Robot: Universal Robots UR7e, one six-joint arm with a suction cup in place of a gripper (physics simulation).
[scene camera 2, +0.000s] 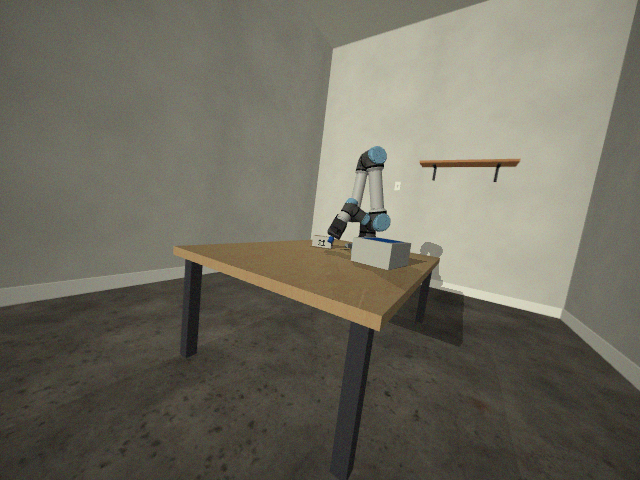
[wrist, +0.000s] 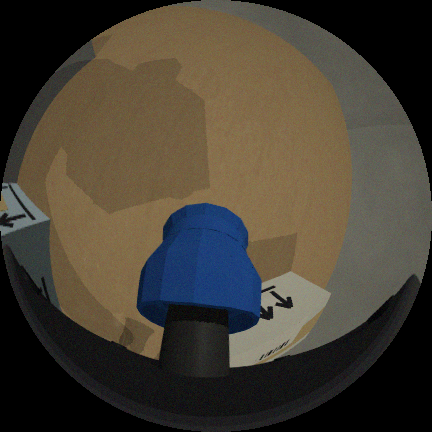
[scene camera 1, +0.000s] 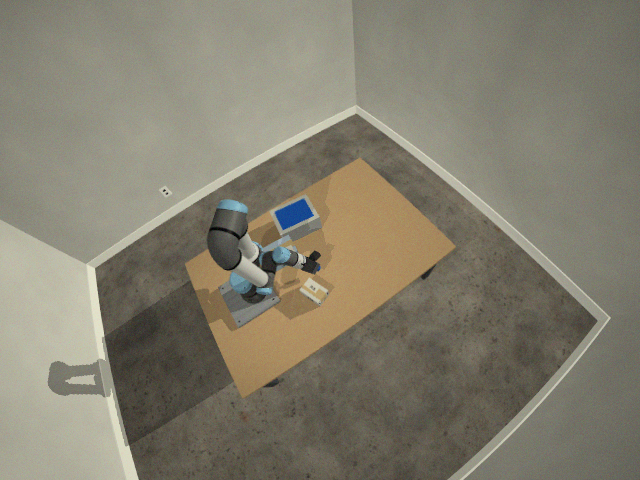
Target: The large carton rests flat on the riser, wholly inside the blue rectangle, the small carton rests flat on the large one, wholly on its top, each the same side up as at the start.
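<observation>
My suction cup (scene camera 1: pixel 317 268) (scene camera 2: pixel 330 239) (wrist: pixel 205 225) is off and bare, tilted over the table between the two cartons, touching neither. The pale blue carton (scene camera 1: pixel 281 241) (wrist: pixel 20 207) looks like the large one. It sits between the arm and the riser, partly hidden by the arm, and shows at the left edge in the wrist view. The cream carton (scene camera 1: pixel 310 292) (scene camera 2: pixel 316 241) (wrist: pixel 295 315), which looks smaller, lies on the table on the arm's other side. The grey riser (scene camera 1: pixel 307 228) (scene camera 2: pixel 369 252) carries the blue rectangle (scene camera 1: pixel 294 213) (scene camera 2: pixel 385 240), with no carton on it.
The arm's base plate (scene camera 1: pixel 240 311) is fixed near one end of the wooden table (scene camera 1: pixel 372 222) (scene camera 2: pixel 279 273). The folded arm rises above it, with the forearm and wrist close to the pale blue carton. A shelf (scene camera 2: pixel 469 163) is on the wall beyond the table.
</observation>
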